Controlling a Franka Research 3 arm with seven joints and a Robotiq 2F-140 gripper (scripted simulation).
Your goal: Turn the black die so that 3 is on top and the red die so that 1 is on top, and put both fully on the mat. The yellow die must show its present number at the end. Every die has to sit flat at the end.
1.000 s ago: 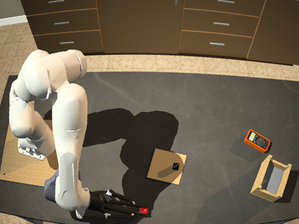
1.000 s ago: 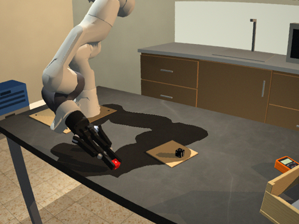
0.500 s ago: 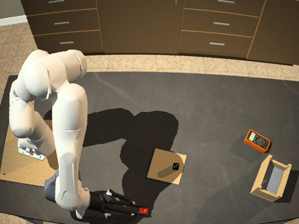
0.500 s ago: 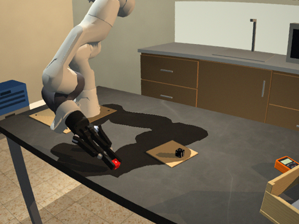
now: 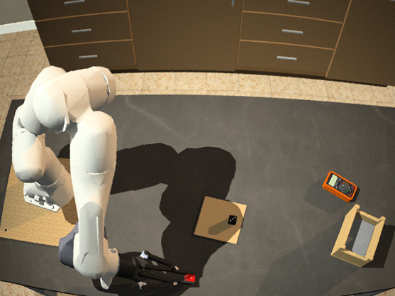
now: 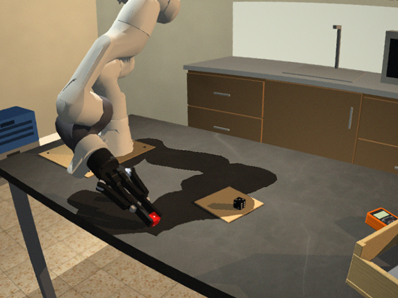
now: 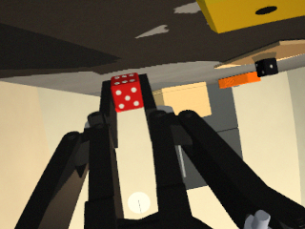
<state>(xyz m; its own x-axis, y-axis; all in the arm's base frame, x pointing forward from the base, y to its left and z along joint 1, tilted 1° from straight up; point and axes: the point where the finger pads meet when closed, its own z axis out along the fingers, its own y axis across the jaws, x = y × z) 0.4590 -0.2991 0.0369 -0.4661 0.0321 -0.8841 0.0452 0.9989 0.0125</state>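
Right now my hand is 150 mm past the yellow die, 40 mm to the right of it and 30 mm above it. The rest, counted from my hand: black die: 200 mm to the left, 150 mm ahead, 20 mm below; tan mat: 210 mm to the left, 120 mm ahead, 40 mm below; red die: 20 mm ahead, 10 mm below.
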